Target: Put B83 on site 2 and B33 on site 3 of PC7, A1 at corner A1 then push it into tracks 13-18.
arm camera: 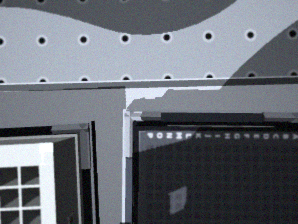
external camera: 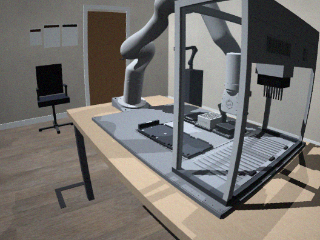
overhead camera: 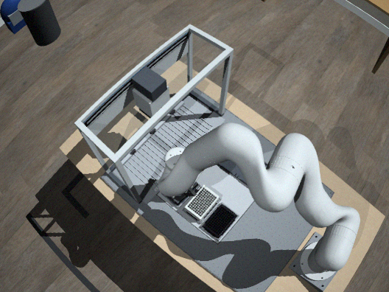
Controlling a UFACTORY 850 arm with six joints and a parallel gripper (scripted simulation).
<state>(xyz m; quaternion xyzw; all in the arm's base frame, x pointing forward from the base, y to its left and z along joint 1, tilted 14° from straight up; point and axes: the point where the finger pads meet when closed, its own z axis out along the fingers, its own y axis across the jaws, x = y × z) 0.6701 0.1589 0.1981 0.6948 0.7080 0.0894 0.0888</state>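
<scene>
Now: hand 4 cm above the nest S3. Also, from my hand: plate carrier PC7 (8 cm behind, 27 cm to the right, 3 cm below); then nest S2 (11 cm behind, 1 cm to the right, 4 cm below); then black plate B38 (22 cm behind, 1 cm to the right, 2 cm below).
</scene>
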